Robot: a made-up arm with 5 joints. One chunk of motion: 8 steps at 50 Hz.
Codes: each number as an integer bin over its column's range. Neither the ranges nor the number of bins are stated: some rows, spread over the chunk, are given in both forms.
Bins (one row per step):
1: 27 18 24 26 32
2: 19 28 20 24 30
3: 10 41 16 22 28
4: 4 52 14 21 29
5: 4 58 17 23 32
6: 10 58 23 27 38
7: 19 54 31 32 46
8: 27 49 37 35 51
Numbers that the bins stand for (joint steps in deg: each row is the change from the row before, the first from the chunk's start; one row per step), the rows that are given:
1: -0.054 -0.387 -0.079 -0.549 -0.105
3: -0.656 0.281 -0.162 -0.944 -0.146
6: -0.656 0.775 -0.089 -0.450 -0.044
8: -0.054 0.513 0.058 0.341 0.088
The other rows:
2: -0.337 -0.097 -0.120 -0.747 -0.125
4: -0.868 0.600 -0.183 -1.043 -0.135
5: -0.868 0.775 -0.152 -0.846 -0.105
7: -0.337 0.659 -0.005 0.044 0.037

